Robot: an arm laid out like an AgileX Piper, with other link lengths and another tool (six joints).
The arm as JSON. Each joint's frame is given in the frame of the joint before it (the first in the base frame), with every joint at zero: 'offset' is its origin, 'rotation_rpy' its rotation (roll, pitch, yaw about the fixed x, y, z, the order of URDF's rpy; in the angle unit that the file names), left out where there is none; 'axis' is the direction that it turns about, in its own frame. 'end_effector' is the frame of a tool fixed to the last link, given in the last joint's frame.
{
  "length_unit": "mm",
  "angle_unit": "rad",
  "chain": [
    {
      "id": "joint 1",
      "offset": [
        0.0,
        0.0,
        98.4
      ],
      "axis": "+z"
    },
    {
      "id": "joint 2",
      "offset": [
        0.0,
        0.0,
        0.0
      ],
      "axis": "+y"
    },
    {
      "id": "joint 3",
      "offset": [
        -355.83,
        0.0,
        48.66
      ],
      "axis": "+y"
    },
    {
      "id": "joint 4",
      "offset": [
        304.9,
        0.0,
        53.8
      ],
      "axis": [
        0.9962,
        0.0,
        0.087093
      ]
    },
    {
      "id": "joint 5",
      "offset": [
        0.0,
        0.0,
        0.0
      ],
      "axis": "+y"
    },
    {
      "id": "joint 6",
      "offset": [
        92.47,
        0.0,
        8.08
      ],
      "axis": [
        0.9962,
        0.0,
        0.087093
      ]
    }
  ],
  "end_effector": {
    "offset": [
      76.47,
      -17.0,
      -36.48
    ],
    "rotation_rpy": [
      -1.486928,
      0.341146,
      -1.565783
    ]
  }
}
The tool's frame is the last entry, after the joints.
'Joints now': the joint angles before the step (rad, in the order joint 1, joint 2, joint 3, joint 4, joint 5, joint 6). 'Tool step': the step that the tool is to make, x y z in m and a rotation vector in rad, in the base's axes. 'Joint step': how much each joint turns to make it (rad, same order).
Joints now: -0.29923, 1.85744, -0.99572, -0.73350, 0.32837, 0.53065
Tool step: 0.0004, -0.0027, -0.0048, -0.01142, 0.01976, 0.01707
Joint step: -0.00178, 0.01498, -0.00309, -0.01456, 0.00158, -0.01121
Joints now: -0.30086, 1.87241, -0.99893, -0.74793, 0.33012, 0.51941
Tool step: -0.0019, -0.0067, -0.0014, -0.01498, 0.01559, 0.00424
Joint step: -0.01088, 0.00728, -0.00312, -0.01773, 0.00642, -0.00675
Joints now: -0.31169, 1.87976, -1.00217, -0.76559, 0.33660, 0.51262
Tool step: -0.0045, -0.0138, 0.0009, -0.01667, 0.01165, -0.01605
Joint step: -0.02755, 0.00471, -0.00738, -0.01700, 0.01002, -0.00521
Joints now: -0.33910, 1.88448, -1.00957, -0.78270, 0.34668, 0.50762
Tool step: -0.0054, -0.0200, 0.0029, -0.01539, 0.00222, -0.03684
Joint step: -0.04206, 0.00553, -0.01645, -0.01323, 0.01030, -0.00130
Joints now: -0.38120, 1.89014, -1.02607, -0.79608, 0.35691, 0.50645
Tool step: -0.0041, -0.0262, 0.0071, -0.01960, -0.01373, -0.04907
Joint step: -0.05349, 0.00608, -0.03182, -0.01201, 0.00767, -0.00012
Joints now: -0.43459, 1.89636, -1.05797, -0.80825, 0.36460, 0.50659
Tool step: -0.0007, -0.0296, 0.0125, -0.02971, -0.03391, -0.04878
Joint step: -0.05506, 0.00580, -0.04731, -0.02205, 0.00076, 0.00997
